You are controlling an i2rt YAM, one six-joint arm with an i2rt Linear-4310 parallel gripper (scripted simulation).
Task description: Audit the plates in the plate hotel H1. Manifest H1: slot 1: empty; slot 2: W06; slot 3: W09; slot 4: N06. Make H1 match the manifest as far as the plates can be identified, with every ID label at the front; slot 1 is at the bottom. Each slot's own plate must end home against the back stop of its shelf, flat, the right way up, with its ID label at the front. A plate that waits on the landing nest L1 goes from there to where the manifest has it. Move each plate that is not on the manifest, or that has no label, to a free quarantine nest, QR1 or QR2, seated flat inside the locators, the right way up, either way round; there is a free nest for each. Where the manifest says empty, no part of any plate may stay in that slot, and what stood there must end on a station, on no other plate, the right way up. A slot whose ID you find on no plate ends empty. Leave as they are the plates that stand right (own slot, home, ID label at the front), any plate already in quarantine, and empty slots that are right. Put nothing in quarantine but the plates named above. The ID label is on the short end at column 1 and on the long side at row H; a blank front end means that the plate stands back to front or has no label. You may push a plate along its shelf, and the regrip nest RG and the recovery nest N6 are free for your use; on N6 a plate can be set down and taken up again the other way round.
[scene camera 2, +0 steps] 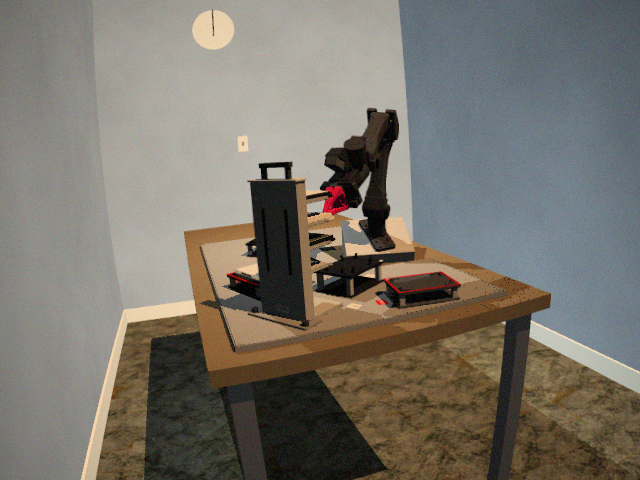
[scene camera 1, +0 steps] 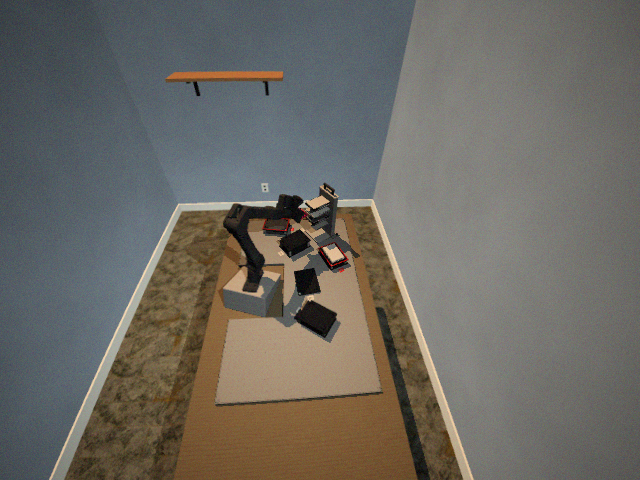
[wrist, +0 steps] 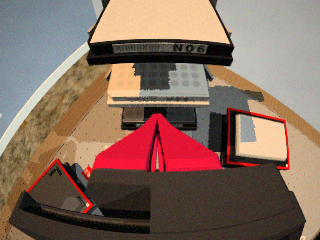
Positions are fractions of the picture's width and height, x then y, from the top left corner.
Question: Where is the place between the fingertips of the gripper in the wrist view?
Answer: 0.49,0.50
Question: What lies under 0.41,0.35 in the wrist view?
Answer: A beige plate.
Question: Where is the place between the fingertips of the gripper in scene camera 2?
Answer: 0.51,0.45
